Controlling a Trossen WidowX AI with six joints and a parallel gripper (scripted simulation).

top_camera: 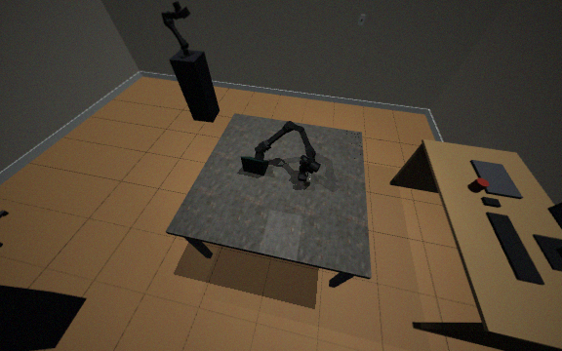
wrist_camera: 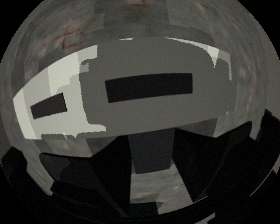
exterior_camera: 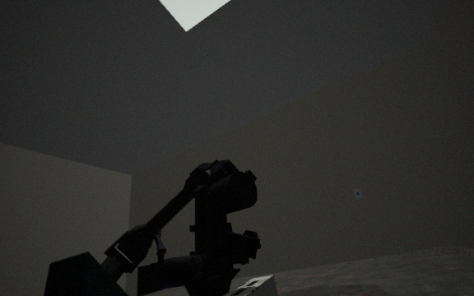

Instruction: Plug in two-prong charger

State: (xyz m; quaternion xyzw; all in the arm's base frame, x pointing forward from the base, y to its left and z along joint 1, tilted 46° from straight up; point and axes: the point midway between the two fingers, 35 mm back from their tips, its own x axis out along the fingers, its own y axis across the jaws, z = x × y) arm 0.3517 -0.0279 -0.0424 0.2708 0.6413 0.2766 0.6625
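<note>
The charger is 2 cm ahead of my gripper tip and 1 cm above it.
</note>
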